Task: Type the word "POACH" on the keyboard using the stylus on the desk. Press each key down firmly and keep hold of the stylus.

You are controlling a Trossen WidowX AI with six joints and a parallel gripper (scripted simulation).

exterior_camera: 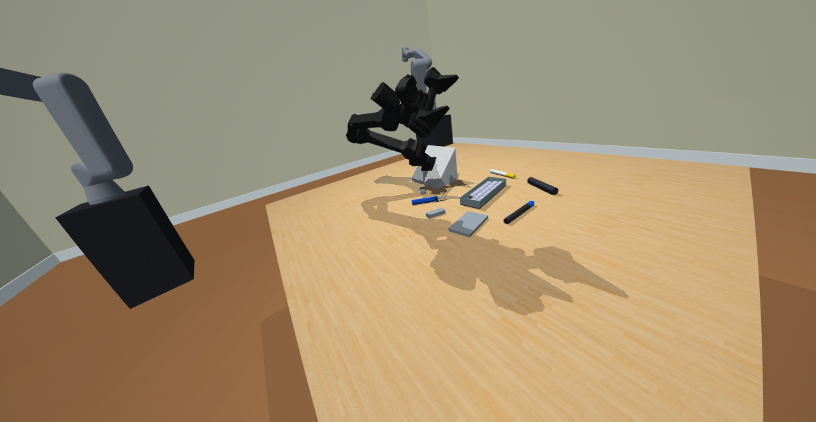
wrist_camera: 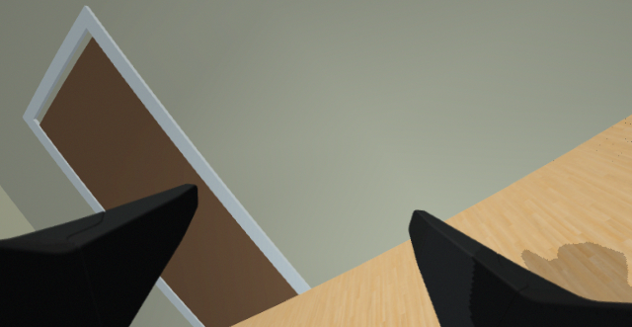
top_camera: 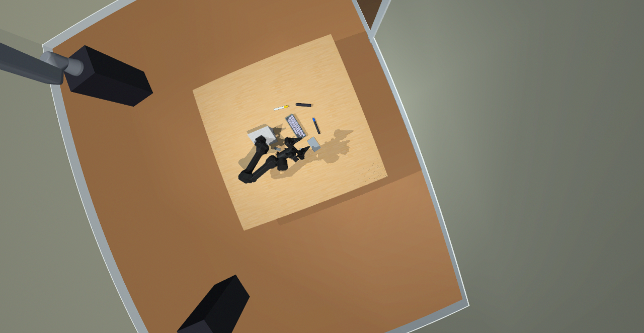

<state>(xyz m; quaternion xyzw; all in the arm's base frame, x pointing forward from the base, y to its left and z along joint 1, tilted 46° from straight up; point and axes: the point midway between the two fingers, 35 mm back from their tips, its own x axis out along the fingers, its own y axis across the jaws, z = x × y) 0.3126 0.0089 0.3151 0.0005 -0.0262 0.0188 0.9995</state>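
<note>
Right now the blue stylus is 160 mm behind my gripper tip, 50 mm to the left of it and 340 mm below it. The rest, counted from my gripper tip: small grey block: 90 mm behind, 20 mm to the right, 340 mm below; flat grey plate: 30 mm ahead, 20 mm to the right, 340 mm below; grey stylus tip: 130 mm behind, 80 mm to the left, 340 mm below.
</note>
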